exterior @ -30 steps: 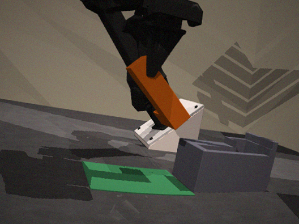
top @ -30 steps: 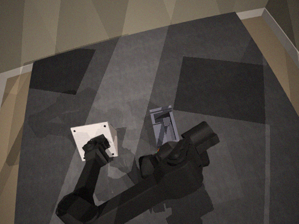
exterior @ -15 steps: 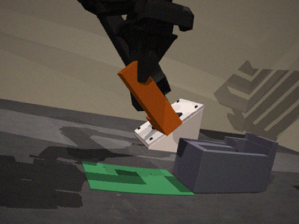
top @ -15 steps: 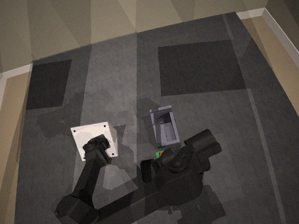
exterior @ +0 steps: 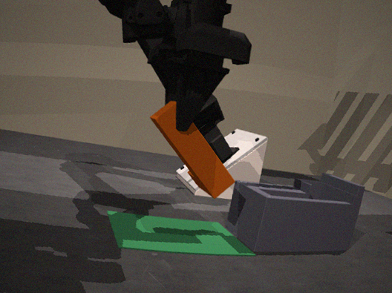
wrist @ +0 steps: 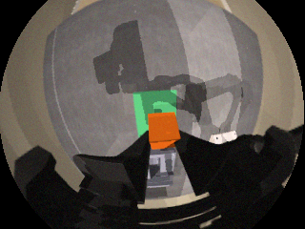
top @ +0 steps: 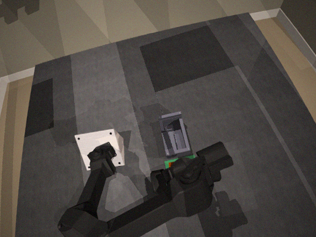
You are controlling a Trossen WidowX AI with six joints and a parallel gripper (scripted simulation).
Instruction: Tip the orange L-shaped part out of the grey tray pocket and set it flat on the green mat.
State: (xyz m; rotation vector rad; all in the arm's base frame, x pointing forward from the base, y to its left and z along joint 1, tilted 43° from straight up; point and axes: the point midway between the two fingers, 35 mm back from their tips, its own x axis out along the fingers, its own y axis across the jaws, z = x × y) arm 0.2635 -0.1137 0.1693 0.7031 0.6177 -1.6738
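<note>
My gripper tip is now 13 cm above the green mat and 2 cm to the right of it. Round my gripper tip: orange L-shaped part 3 cm to the left, 3 cm below, 1 cm behind.
</note>
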